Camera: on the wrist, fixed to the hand. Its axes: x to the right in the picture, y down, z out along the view.
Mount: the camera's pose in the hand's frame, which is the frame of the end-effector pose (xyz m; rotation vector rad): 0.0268 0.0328 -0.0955 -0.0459 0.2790 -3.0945
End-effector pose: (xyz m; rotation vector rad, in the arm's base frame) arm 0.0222 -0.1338 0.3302 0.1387 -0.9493 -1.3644
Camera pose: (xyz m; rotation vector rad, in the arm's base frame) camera 0.1060 -0.1894 0.3020 -1.0998 -0.2917 1.6078
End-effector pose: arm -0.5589 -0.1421 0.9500 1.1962 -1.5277 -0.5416
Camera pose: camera -0.4828 -0.1296 1.0205 -1.8922 -1.5500 1.4353
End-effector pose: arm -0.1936 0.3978 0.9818 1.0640 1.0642 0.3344
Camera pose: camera -0.2521 0.4841 0.9874 -1.4405 1.5987 -1.9254
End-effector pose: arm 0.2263 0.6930 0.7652 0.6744 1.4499 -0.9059
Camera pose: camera 0.2005 0.7879 0.7300 1.4790 -0.9011 1.4343
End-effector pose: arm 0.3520 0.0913 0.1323 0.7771 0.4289 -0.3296
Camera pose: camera 0.3657 0.1797 0.0784 0.5674 -1.3126 2.4406
